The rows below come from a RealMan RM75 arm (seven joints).
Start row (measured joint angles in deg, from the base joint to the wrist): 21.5 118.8 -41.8 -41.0 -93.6 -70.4 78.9
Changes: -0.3 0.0 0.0 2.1 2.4 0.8 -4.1; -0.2 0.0 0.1 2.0 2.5 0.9 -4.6; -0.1 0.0 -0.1 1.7 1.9 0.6 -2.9; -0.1 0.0 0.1 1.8 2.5 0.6 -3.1; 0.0 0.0 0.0 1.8 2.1 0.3 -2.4; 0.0 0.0 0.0 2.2 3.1 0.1 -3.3; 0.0 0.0 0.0 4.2 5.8 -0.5 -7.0; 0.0 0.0 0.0 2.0 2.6 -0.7 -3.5; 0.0 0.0 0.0 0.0 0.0 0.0 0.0; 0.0 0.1 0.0 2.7 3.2 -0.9 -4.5; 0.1 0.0 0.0 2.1 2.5 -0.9 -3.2; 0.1 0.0 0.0 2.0 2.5 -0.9 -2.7; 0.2 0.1 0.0 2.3 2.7 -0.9 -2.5; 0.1 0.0 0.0 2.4 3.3 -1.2 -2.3; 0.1 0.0 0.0 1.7 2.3 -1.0 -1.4; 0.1 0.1 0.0 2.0 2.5 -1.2 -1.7
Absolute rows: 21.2 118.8 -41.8 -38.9 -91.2 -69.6 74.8; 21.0 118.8 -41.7 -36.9 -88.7 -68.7 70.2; 20.9 118.8 -41.8 -35.2 -86.8 -68.1 67.3; 20.8 118.8 -41.7 -33.4 -84.3 -67.5 64.2; 20.8 118.8 -41.7 -31.6 -82.2 -67.2 61.8; 20.8 118.8 -41.7 -29.4 -79.1 -67.1 58.5; 20.8 118.8 -41.7 -25.2 -73.3 -67.6 51.5; 20.8 118.8 -41.7 -23.2 -70.7 -68.3 48.0; 20.8 118.8 -41.7 -23.2 -70.7 -68.3 48.0; 20.8 118.9 -41.7 -20.5 -67.5 -69.2 43.5; 20.9 118.9 -41.7 -18.4 -65.0 -70.1 40.3; 21.0 118.9 -41.7 -16.4 -62.5 -71.0 37.6; 21.2 119.0 -41.7 -14.1 -59.8 -71.9 35.1; 21.3 119.0 -41.7 -11.7 -56.5 -73.1 32.8; 21.4 119.0 -41.7 -10.0 -54.2 -74.1 31.4; 21.5 119.1 -41.7 -8.0 -51.7 -75.3 29.7
